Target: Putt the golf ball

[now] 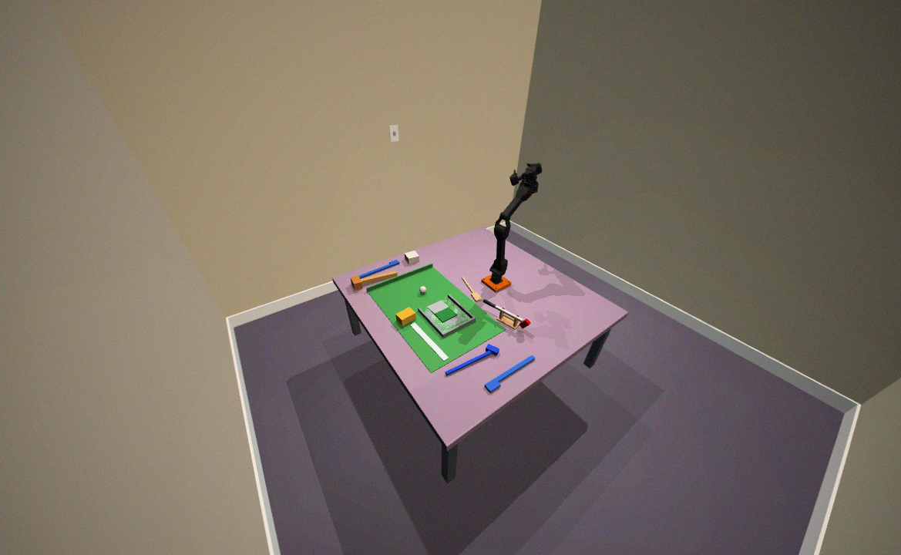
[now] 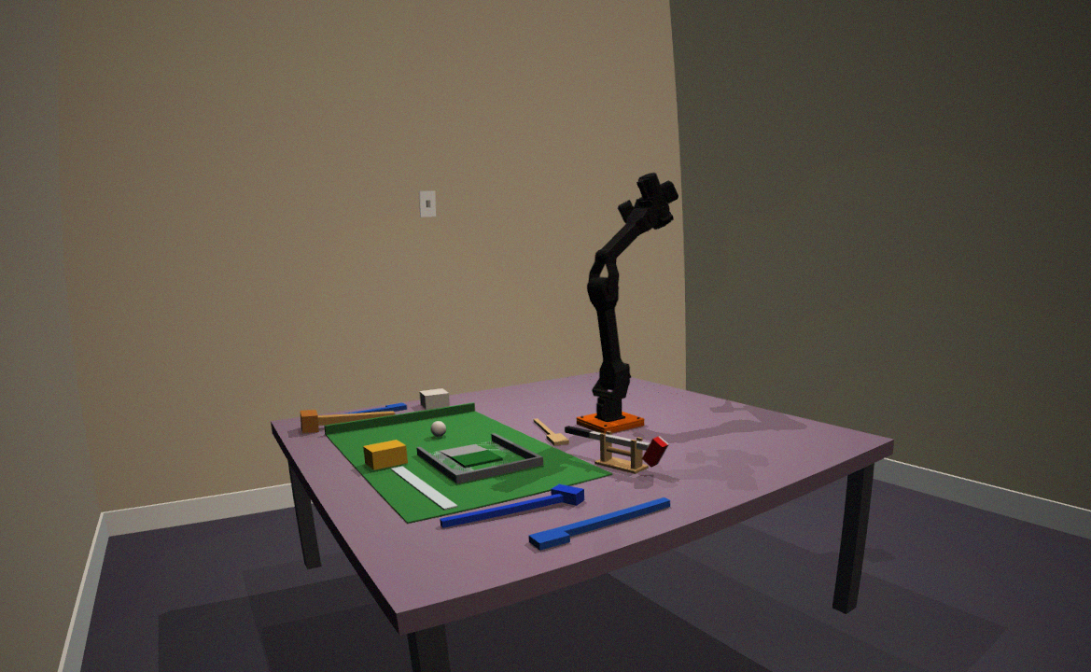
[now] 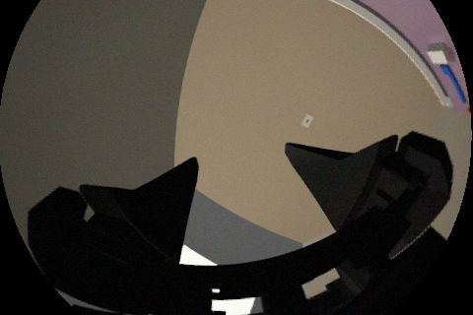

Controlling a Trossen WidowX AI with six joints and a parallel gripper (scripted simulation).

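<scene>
Now: the red putter 590 mm below my gripper tip, 470 mm to the left of it and 470 mm ahead of it. The rest, counted from my gripper tip: white golf ball 720 mm ahead, 620 mm below; then wooden stand 610 mm below, 490 mm to the left, 470 mm ahead; then white cube 620 mm below, 590 mm ahead, 360 mm to the right.
</scene>
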